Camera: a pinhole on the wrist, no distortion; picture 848 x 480 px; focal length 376.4 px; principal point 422.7 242.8 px. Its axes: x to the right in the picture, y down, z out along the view. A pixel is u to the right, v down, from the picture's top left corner.
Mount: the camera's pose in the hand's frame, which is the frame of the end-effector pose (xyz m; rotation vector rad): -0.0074 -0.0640 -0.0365 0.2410 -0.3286 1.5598
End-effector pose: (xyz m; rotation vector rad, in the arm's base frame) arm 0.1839 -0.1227 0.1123 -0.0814 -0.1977 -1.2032
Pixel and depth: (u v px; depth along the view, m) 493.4 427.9 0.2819
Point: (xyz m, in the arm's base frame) -0.0042 0.0246 0.3088
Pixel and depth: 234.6 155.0 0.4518
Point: -0.2292 -0.2985 0.4140
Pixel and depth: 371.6 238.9 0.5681
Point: -0.1922 -0.1379 0.5495
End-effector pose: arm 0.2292 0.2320 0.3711 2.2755 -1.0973 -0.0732
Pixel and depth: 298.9 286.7 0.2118
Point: 0.3031 0.2924 0.1417
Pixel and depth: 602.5 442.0 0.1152
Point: 0.1908 0.2689 0.2559
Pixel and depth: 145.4 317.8 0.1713
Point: 0.3430 0.3442 0.1672
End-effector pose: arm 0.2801 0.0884 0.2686 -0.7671 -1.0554 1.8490
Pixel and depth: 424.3 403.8 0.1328
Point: 0.2843 0.0257 0.4116
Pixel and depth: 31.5 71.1 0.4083
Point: 0.2639 0.3310 0.8827
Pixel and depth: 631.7 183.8 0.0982
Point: 0.2358 0.0761 0.3451
